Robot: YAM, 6 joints.
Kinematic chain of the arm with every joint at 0, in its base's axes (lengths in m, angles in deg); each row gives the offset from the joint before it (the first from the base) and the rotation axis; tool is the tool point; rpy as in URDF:
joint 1: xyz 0 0 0.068 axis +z
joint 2: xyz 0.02 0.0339 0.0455 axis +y
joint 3: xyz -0.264 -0.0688 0 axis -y
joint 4: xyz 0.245 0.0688 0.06 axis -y
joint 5: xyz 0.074 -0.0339 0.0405 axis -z
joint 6: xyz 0.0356 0 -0.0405 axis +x
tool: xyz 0 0 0 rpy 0 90 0
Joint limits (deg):
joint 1: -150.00..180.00
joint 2: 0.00..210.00
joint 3: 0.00..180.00
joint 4: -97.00..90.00
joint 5: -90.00..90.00
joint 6: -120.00..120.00
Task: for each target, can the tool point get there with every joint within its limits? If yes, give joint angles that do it. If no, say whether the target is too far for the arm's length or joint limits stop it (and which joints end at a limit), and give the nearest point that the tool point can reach.
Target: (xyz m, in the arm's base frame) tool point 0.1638 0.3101 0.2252
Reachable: yes | joints 63.59 93.33 62.97 -16.98 14.35 57.57
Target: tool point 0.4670 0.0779 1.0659
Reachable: no: too far | nearest point 0.2851 0.0476 0.6786 | short by 0.429 m
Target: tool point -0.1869 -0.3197 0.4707
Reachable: yes | joints -124.98 94.60 102.11 -5.91 -57.96 -22.69
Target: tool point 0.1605 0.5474 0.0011
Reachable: yes | joints 72.79 164.57 109.14 47.49 -14.07 83.02
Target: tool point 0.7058 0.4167 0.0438
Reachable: no: too far | nearest point 0.5541 0.3271 0.0592 | short by 0.177 m
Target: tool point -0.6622 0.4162 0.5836
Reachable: no: too far | nearest point -0.4679 0.2941 0.4421 | short by 0.270 m
